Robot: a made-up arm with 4 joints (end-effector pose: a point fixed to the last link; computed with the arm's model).
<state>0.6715 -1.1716 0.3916 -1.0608</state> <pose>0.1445 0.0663 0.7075 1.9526 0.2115 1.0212</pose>
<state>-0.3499 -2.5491 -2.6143 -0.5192</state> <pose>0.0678 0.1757 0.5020 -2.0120 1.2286 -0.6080</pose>
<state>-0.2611 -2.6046 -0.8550 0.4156</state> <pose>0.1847 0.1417 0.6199 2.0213 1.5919 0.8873</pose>
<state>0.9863 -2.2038 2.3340 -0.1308</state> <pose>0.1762 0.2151 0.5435 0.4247 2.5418 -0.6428</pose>
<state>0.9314 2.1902 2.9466 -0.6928</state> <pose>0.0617 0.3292 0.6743 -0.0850 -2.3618 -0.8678</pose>
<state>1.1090 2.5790 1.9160 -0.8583</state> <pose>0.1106 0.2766 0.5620 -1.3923 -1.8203 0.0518</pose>
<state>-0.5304 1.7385 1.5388 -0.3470</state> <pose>-0.0617 0.1763 0.5877 0.1676 -1.9130 0.8405</pose>
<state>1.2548 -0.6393 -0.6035 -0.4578</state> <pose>0.0646 0.0630 0.7376 1.2559 -0.3266 1.2577</pose>
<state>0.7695 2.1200 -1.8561 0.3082</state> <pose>-0.0512 0.1820 0.6567 -2.2056 0.6889 1.5528</pose>
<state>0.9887 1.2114 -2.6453 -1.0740</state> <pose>0.0986 0.2611 0.7900 0.0061 -1.6104 -1.7644</pose>
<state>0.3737 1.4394 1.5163 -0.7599</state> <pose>-0.0305 0.2679 0.6463 -0.3955 -1.2866 0.5115</pose>
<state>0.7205 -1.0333 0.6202 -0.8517</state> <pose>0.1437 0.0902 0.7471 1.5992 0.3684 0.7241</pose>
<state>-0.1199 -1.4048 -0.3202 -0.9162</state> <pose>0.2003 0.1232 0.6745 2.1731 0.8323 1.9471</pose>
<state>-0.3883 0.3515 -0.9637 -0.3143</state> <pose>0.0459 0.0894 0.7701 0.5943 -0.1006 -3.0526</pose>
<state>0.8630 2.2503 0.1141 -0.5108</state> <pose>0.0049 0.2269 0.5646 -1.7766 -0.4296 0.7637</pose>
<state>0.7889 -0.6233 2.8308 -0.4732</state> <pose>0.2293 0.1389 0.6989 0.0904 0.7327 -1.5310</pose>
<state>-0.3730 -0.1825 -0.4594 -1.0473</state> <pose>0.1251 0.1354 0.7816 -0.5276 -0.6862 -2.8376</pose>
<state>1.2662 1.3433 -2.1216 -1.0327</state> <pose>0.1007 0.2381 0.8032 -0.0416 -1.8519 -2.4679</pose>
